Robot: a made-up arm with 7 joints. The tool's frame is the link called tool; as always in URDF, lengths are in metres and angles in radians.
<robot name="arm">
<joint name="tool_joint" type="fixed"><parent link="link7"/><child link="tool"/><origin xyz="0 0 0" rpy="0 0 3.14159"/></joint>
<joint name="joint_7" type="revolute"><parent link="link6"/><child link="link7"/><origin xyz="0.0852 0 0" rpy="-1.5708 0 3.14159"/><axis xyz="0 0 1"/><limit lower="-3.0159" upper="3.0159" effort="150" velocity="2.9"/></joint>
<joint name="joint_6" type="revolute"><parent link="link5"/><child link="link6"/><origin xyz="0 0 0" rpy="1.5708 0 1.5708"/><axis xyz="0 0 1"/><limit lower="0.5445" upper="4.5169" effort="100" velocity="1"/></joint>
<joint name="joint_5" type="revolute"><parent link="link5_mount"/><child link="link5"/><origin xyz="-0.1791 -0.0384 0" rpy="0 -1.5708 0"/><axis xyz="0 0 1"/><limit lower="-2.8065" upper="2.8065" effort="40" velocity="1.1"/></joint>
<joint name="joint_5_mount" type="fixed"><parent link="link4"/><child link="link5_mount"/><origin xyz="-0.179 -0.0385 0" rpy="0 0 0"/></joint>
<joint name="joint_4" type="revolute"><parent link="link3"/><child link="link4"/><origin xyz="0.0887 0 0" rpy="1.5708 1.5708 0"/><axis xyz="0 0 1"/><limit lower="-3.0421" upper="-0.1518" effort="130" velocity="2.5"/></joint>
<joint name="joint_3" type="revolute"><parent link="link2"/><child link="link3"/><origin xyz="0 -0.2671 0" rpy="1.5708 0 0"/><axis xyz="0 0 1"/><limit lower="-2.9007" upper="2.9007" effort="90" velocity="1.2"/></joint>
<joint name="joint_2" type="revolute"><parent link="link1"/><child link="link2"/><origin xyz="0 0 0" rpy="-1.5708 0 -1.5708"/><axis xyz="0 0 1"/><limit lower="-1.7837" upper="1.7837" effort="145" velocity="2.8"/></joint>
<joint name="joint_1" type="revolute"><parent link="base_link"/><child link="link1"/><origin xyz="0 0 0.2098" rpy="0 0 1.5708"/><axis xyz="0 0 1"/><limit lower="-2.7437" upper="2.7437" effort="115" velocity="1.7"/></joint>
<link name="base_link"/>
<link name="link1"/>
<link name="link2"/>
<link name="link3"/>
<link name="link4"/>
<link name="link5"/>
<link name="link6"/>
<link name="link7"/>
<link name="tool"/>
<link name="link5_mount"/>
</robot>
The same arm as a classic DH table. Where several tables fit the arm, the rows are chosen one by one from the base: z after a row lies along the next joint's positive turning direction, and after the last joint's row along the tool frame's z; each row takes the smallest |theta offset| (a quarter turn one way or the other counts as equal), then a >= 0, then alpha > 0; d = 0 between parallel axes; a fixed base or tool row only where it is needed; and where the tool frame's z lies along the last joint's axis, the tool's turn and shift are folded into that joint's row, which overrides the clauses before.
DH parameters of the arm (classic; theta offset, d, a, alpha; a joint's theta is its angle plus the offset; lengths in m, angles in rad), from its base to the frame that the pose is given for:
joint_1: 0 0.2098 0 -1.5708
joint_2: 0 0 0 1.5708
joint_3: 0 0.2671 0.0887 1.5708
joint_4: 0 0 -0.0769 -1.5708
joint_5: 0 0.3581 0 1.5708
joint_6: 0 0 0.0852 1.5708
joint_7: 0 0 0 0
Joint limits (rad, base to tool): -2.7437..2.7437 -1.7837..1.7837 -2.9007..2.9007 -3.0421..-0.1518 -2.8065..2.8065 0.5445..4.5169 -3.0159..3.0159

